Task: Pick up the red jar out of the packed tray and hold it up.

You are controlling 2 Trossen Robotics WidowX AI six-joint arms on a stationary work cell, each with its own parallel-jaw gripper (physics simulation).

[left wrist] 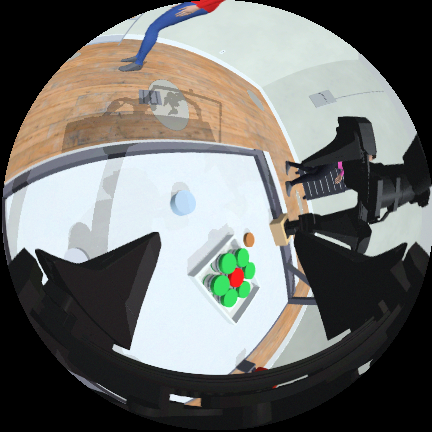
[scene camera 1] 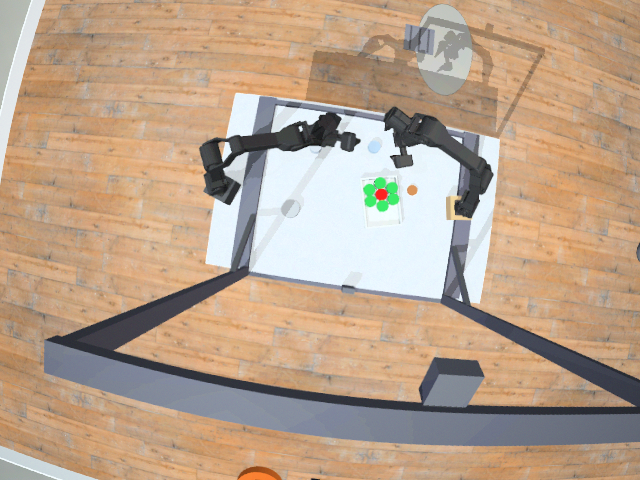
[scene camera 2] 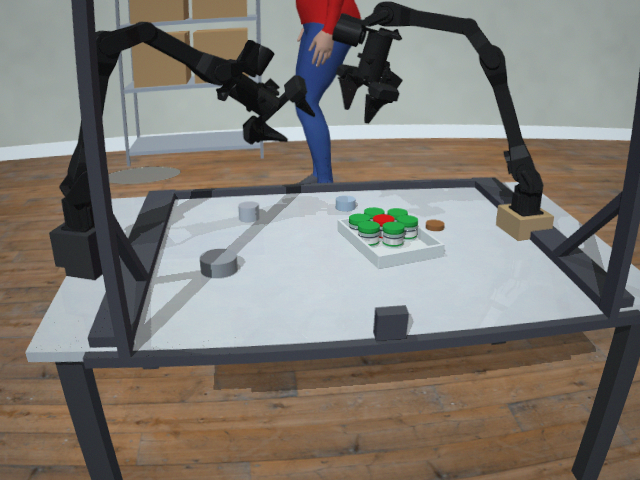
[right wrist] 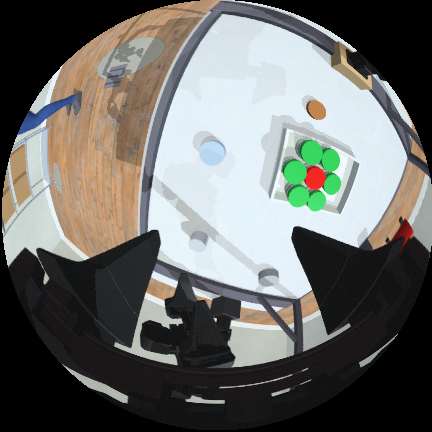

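Pixels of known places: left gripper, fingertip midpoint: (left wrist: pixel 229 238) (scene camera 2: pixel 300 128) (right wrist: pixel 190 284); right gripper, fingertip midpoint: (left wrist: pixel 307 198) (scene camera 1: pixel 388 143) (scene camera 2: pixel 356 116) (right wrist: pixel 227 235); left arm's base, link origin: (scene camera 1: pixel 219 186) (scene camera 2: pixel 81 225) (right wrist: pixel 223 317); right arm's base, link origin: (left wrist: pixel 286 227) (scene camera 1: pixel 461 207) (scene camera 2: pixel 526 210).
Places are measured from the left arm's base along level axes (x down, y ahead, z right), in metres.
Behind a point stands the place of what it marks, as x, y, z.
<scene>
The red jar (scene camera 1: pixel 381 194) {0.047, 0.580, -0.287} (scene camera 2: pixel 383 220) {0.047, 0.582, -0.275} (left wrist: pixel 236 277) {0.047, 0.577, -0.289} (right wrist: pixel 315 178) {0.047, 0.581, -0.288} stands in the white tray (scene camera 1: pixel 390 217) {0.092, 0.664, -0.231} (scene camera 2: pixel 410 255) {0.078, 0.652, -0.176} (right wrist: pixel 351 187) {0.069, 0.658, -0.186}. Several green-lidded jars (scene camera 1: pixel 382 205) {0.047, 0.605, -0.250} (scene camera 2: pixel 393 233) {0.055, 0.610, -0.226} (left wrist: pixel 220 285) {0.047, 0.525, -0.281} (right wrist: pixel 295 172) {0.047, 0.554, -0.327} stand closely around it and hide most of its side; its red lid shows. My left gripper (scene camera 2: pixel 299 127) {-0.125, 0.372, -0.375} (left wrist: pixel 229 238) {-0.125, 0.372, -0.375} is open and empty, high above the table and left of the tray in scene camera 2. My right gripper (scene camera 2: pixel 357 115) {-0.150, 0.494, -0.417} (right wrist: pixel 227 235) {-0.150, 0.494, -0.417} is open and empty, high up with its fingers pointing down, behind the tray in scene camera 2.
A light blue cylinder (scene camera 1: pixel 374 145) {0.072, 0.460, -0.463} (scene camera 2: pixel 345 203) {0.075, 0.467, -0.434} stands behind the tray. A brown disc (scene camera 1: pixel 412 190) {0.084, 0.693, -0.378} (scene camera 2: pixel 434 225) {0.084, 0.692, -0.364} lies right of it. A grey cylinder (scene camera 2: pixel 248 211) {0.068, 0.257, -0.313} and a wide grey disc (scene camera 2: pixel 218 263) {0.066, 0.297, -0.029} are at the left. Dark frame beams (scene camera 2: pixel 361 352) {0.109, 0.607, 0.143} edge the table.
</scene>
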